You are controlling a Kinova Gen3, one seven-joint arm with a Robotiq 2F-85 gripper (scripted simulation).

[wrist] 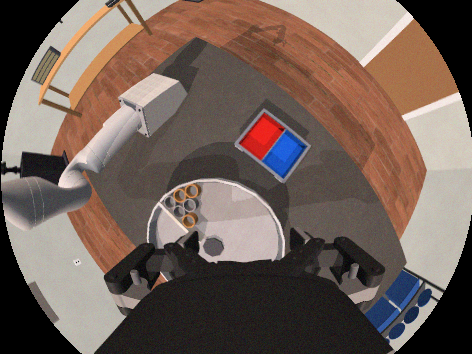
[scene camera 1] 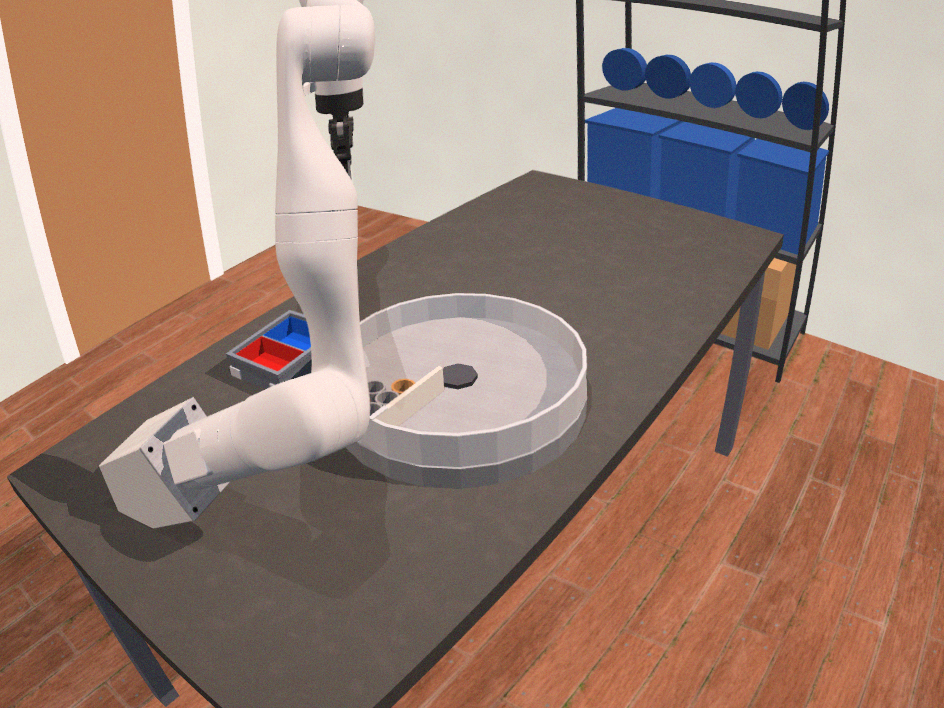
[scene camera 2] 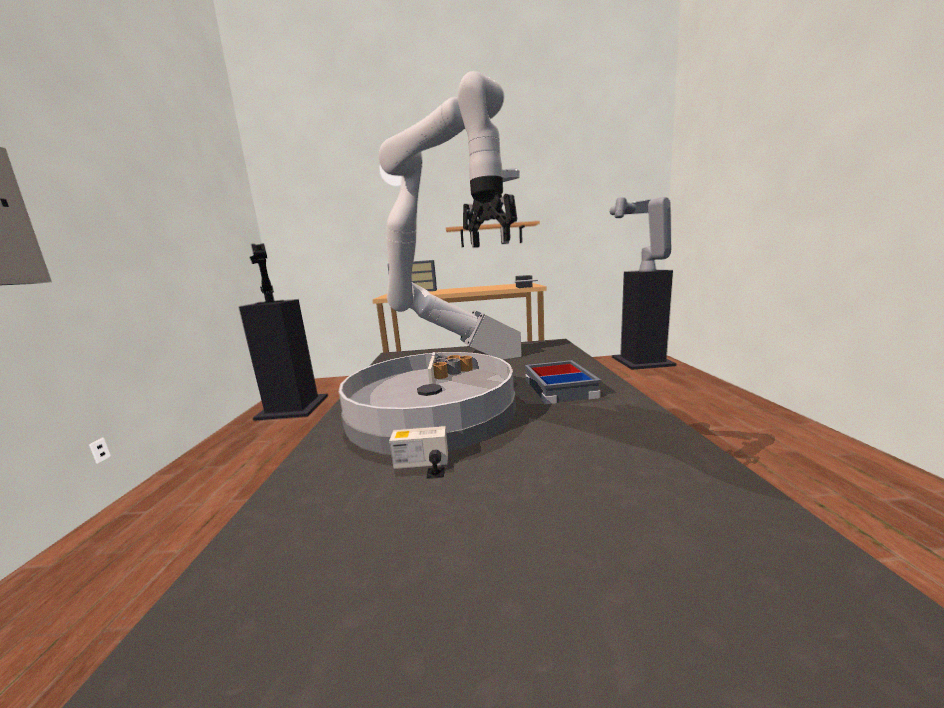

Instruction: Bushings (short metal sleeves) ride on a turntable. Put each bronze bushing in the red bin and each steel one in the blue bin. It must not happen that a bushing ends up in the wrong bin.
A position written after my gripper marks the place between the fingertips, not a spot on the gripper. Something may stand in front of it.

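My gripper (scene camera 2: 490, 245) is in sight, and I can find it in scene camera 1 (scene camera 1: 344, 174) as well as in the wrist view (wrist: 244, 240). I also see a turntable (scene camera 1: 495, 373). Scene camera 2 shows me the turntable too (scene camera 2: 409, 389), and so does the wrist view (wrist: 236, 227).
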